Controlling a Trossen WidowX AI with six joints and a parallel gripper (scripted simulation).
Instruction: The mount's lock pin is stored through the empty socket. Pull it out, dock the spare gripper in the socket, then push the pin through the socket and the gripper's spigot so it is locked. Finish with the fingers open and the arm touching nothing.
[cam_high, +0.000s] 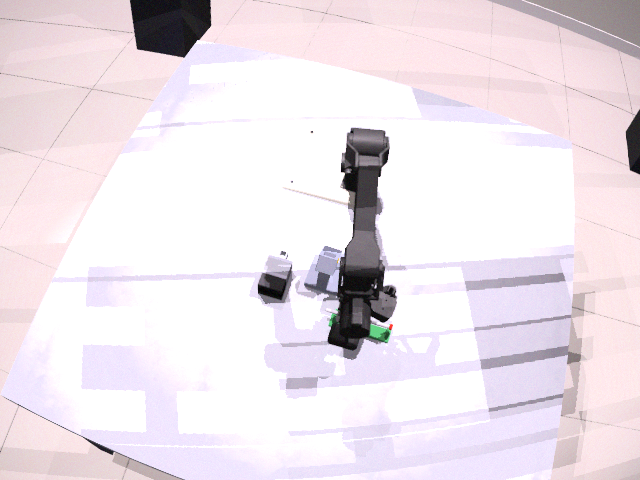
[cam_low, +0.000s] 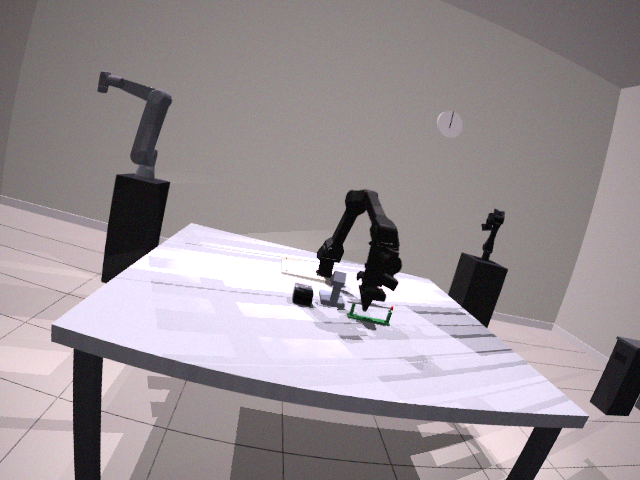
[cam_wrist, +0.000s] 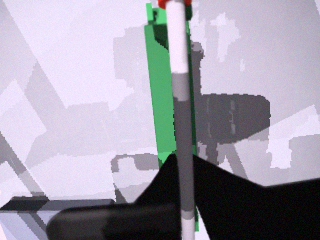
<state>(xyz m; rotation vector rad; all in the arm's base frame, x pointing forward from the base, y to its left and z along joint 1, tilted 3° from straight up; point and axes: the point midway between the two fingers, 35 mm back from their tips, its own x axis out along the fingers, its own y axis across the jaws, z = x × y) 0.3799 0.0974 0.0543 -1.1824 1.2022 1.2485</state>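
Right now the green cradle is 20 mm to the left of my gripper tip. Round my gripper tip: grey mount 100 mm behind, 90 mm to the right, 20 mm above; then spare gripper 190 mm to the right, 60 mm behind, 10 mm below.
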